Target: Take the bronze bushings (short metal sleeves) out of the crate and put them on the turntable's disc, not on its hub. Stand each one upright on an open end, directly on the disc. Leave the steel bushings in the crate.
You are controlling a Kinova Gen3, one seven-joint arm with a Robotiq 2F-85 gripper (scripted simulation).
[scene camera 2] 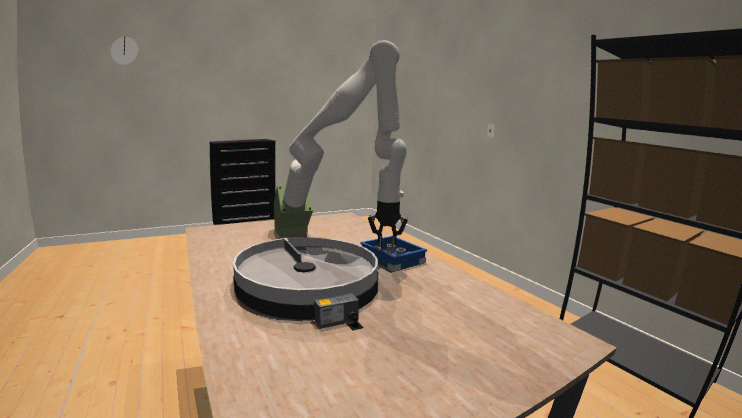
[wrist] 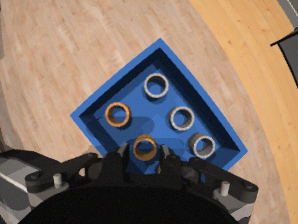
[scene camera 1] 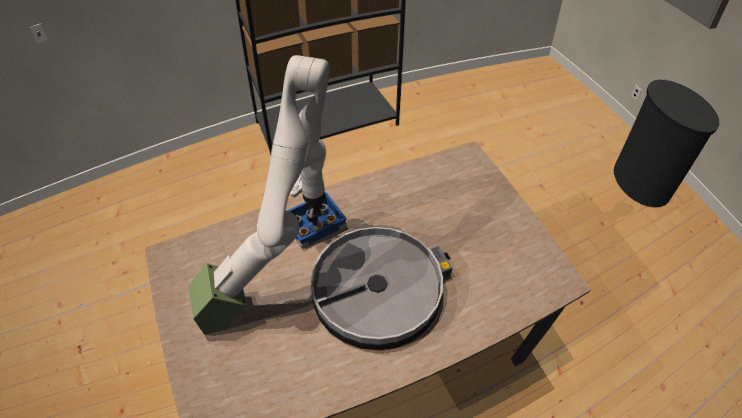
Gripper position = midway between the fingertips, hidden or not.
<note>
In view: my gripper [scene camera 2: 386,245] and a crate [scene camera 2: 394,263].
My gripper shows as well in the wrist view [wrist: 144,152]. The crate is seen too in the wrist view [wrist: 149,116] and in scene camera 1 [scene camera 1: 300,210].
</note>
